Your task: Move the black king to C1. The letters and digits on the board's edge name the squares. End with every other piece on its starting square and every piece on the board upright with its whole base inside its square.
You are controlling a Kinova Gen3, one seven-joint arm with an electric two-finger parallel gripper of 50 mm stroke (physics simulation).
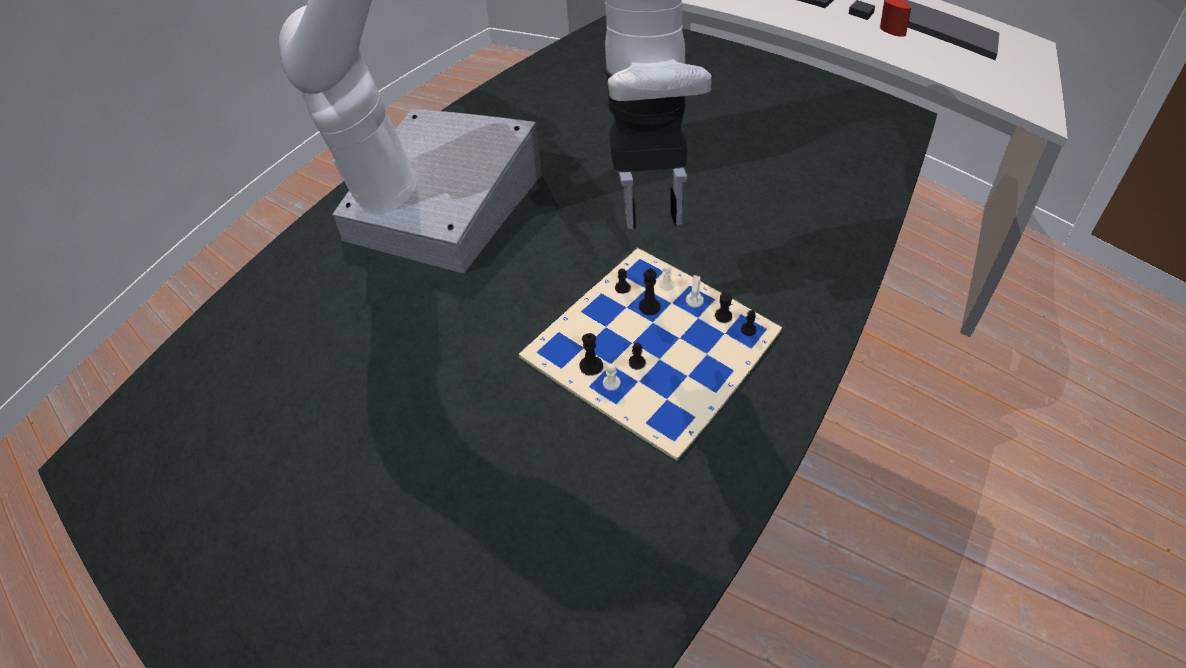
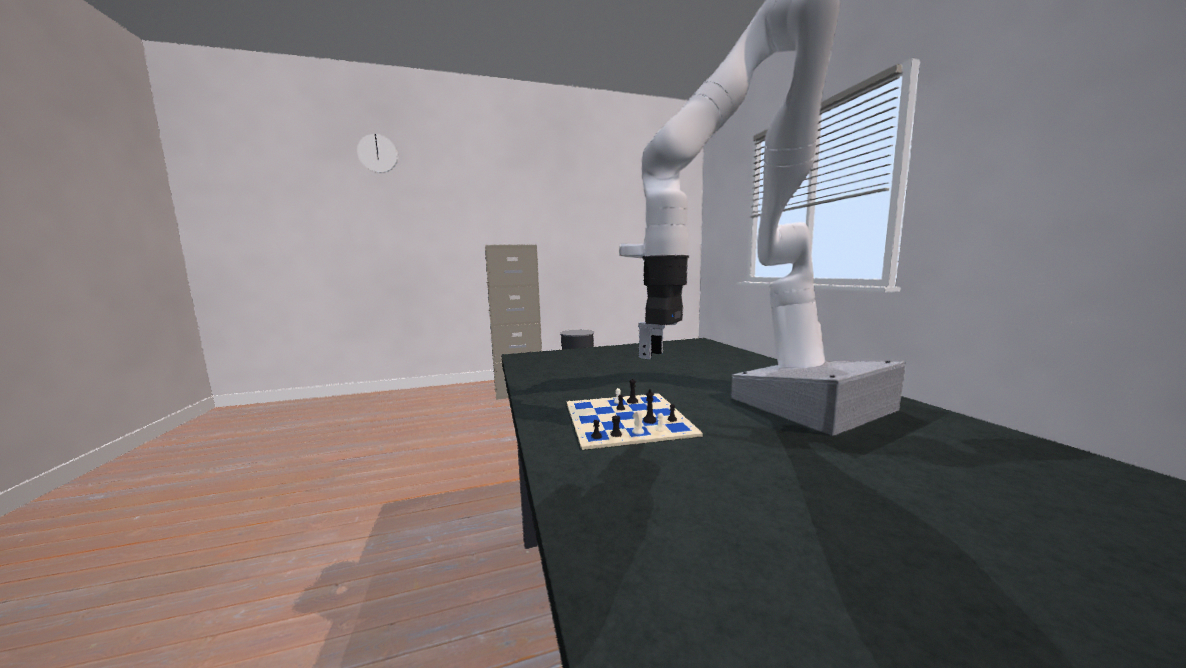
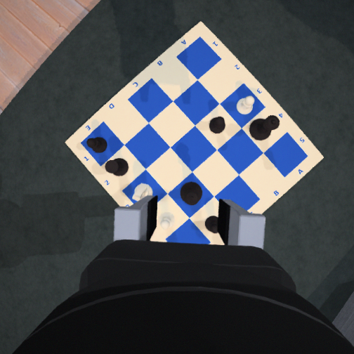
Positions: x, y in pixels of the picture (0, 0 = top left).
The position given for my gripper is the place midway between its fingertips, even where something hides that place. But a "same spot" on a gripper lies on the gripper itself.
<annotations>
my gripper: image 1; image 2 651, 355; image 3
chessboard: image 1; image 2; image 3 159, 122
same spot on chessboard: (image 2: 583, 413) = (image 1: 700, 395)
same spot on my gripper: (image 3: 236, 226) = (image 1: 631, 175)
</annotations>
